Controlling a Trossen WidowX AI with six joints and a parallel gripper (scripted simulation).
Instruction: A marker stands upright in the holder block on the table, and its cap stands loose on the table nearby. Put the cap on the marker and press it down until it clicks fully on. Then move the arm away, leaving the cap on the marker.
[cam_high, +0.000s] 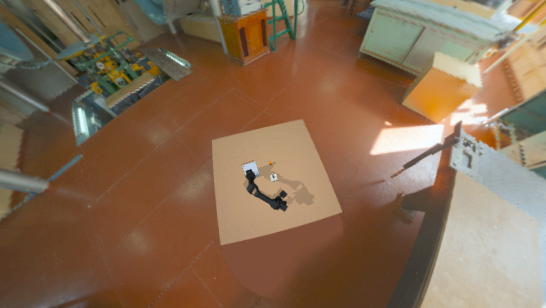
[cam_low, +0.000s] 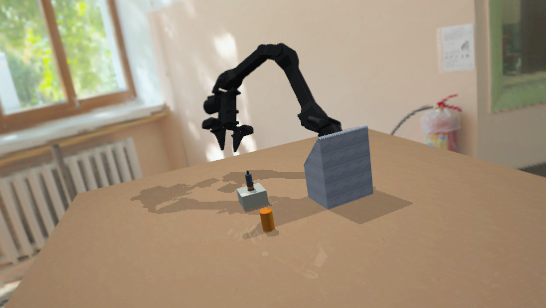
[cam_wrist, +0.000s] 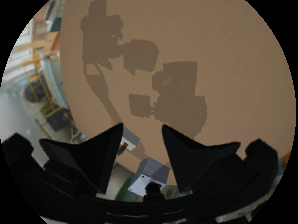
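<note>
My gripper tip is now 42 cm to the right of the orange cap, 8 cm above it and 5 cm short of it. From my gripper tip the other things lie so: grey holder block: 24 cm to the left, 9 cm below, 2 cm ahead.
</note>
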